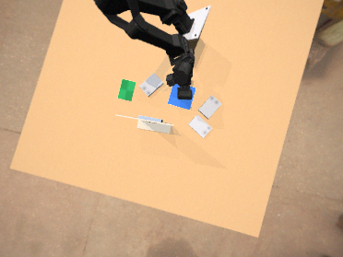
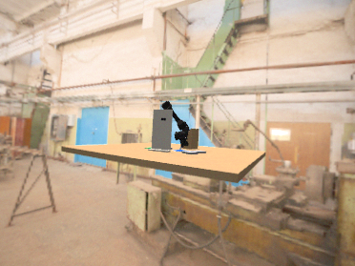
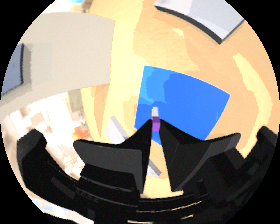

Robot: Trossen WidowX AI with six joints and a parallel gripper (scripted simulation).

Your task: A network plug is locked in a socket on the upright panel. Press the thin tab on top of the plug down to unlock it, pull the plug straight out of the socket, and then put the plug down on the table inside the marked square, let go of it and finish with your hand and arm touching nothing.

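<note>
The blue marked square is 10 mm behind my gripper tip and 30 mm below it. Also, from my gripper tip: upright panel: 170 mm ahead, 80 mm to the right, 120 mm above; network plug: 10 mm ahead.
</note>
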